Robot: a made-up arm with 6 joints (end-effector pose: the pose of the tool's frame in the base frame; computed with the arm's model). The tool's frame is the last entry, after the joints.
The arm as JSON. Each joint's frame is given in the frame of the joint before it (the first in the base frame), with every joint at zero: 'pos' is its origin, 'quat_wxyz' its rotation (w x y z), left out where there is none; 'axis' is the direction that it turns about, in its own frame. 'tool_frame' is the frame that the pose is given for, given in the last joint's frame.
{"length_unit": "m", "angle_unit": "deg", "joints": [
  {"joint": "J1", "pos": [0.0, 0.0, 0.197], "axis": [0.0, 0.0, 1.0]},
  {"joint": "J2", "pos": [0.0, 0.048, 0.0], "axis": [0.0, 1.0, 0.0]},
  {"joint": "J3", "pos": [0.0, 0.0, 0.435], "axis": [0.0, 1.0, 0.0]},
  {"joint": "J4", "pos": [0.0, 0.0, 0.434], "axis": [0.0, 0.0, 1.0]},
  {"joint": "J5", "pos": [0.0, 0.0, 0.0], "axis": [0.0, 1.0, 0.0]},
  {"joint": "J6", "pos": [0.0, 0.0, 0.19], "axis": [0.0, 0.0, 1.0]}
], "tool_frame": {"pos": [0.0, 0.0, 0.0]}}
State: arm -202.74 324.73 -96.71 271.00 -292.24 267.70
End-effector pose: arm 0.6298 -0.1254 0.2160 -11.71 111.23 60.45
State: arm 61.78 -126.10 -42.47 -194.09 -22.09 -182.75
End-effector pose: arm -0.2825 -0.4616 -0.6435 95.57 -115.58 23.62
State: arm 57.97 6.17 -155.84 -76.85 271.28 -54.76
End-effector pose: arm -0.2703 0.0072 0.2294 -109.52 17.13 80.40
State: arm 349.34 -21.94 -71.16 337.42 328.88 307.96
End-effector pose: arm -0.7246 0.2236 0.4777 60.78 -117.64 -57.97
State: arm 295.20 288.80 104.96 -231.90 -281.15 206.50
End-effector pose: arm 0.0715 0.3053 0.7925 -63.83 2.46 -63.92
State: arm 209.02 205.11 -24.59 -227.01 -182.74 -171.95
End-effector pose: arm 0.1845 0.0398 -0.4412 3.13 1.59 -95.88
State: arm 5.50 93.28 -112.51 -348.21 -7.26 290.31
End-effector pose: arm 0.2020 0.0627 0.7521 15.62 -22.39 -51.20
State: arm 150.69 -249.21 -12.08 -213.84 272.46 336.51
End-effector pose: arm -0.6867 0.4517 -0.1802 3.28 155.08 38.35
